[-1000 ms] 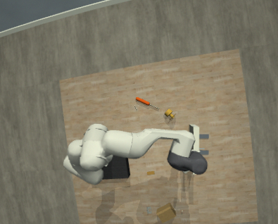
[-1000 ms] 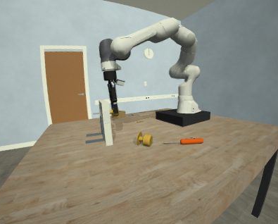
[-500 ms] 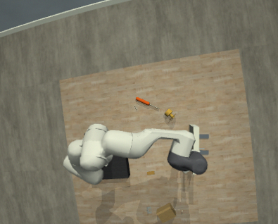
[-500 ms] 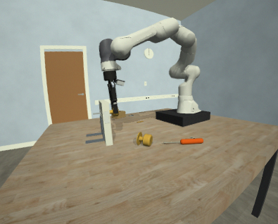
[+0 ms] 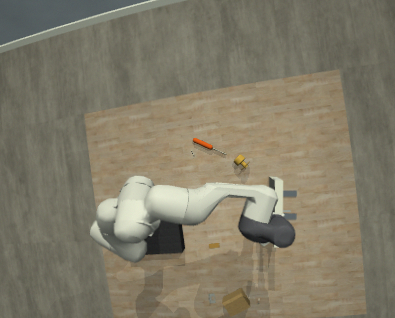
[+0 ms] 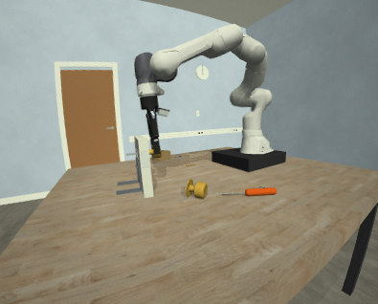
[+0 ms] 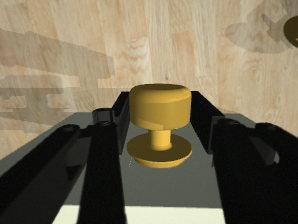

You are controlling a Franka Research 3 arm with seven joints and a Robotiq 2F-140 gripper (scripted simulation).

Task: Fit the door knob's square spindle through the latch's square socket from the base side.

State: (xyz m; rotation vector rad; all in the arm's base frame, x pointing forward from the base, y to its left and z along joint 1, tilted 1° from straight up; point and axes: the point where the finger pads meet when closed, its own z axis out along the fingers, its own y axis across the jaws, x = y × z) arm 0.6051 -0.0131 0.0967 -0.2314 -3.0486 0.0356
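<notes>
Now: the brass door knob 4 cm ahead of my hand, 1 cm to the right of it and 2 cm below it. The rest, counted from my hand: brass knob (6 cm behind, 24 cm to the left, 14 cm below); screw (31 cm behind, 32 cm to the left, 17 cm below); cardboard box (21 cm behind, 51 cm to the right, 14 cm below).
</notes>
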